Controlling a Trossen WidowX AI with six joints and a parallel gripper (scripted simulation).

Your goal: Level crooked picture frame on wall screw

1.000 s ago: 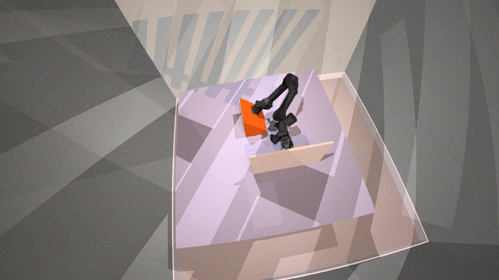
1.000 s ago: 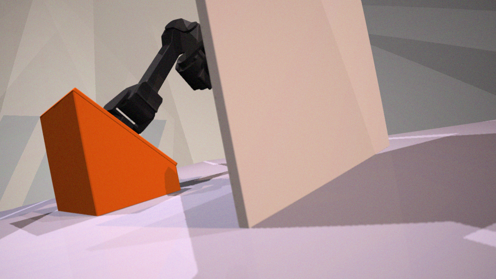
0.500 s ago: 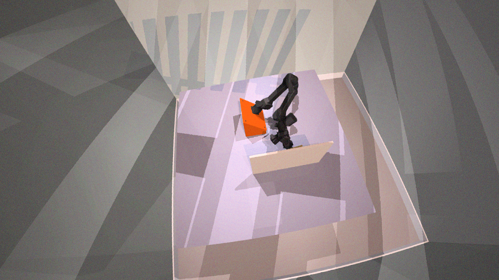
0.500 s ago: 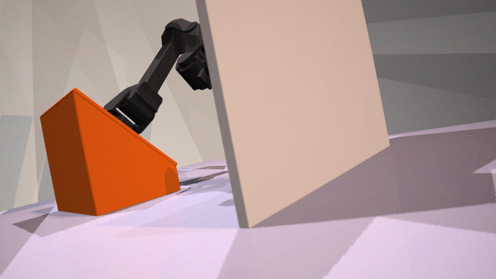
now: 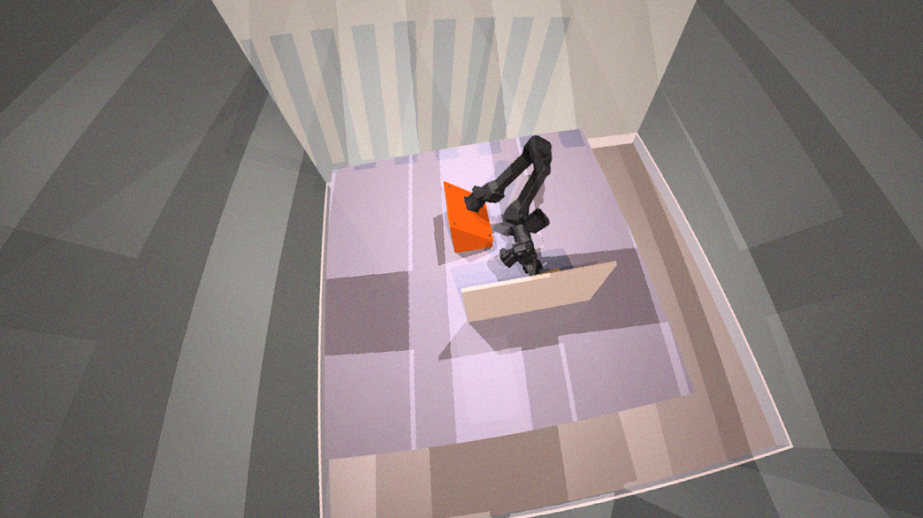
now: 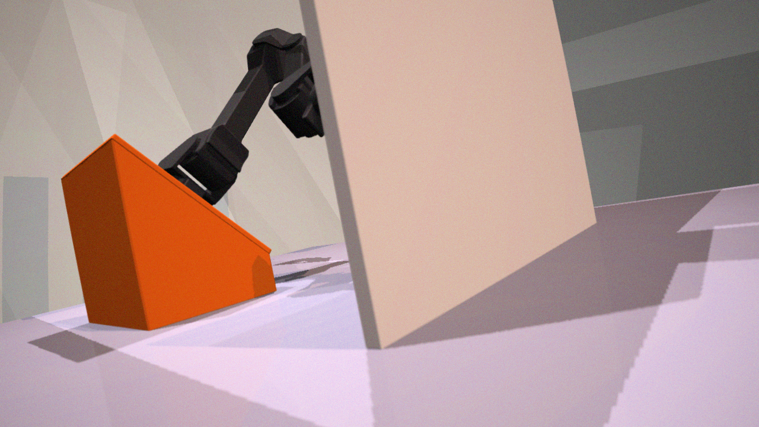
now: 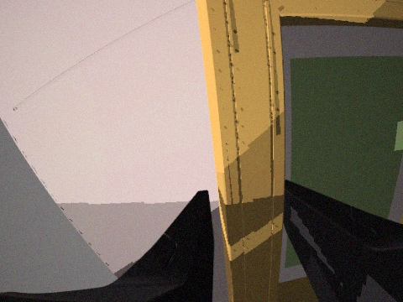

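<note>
Right now the picture frame is 5 cm below my gripper tip, 2 cm to the left of it and 1 cm ahead of it. From my gripper tip the other things lie so: pale wall board (7 cm below, 1 cm ahead).
</note>
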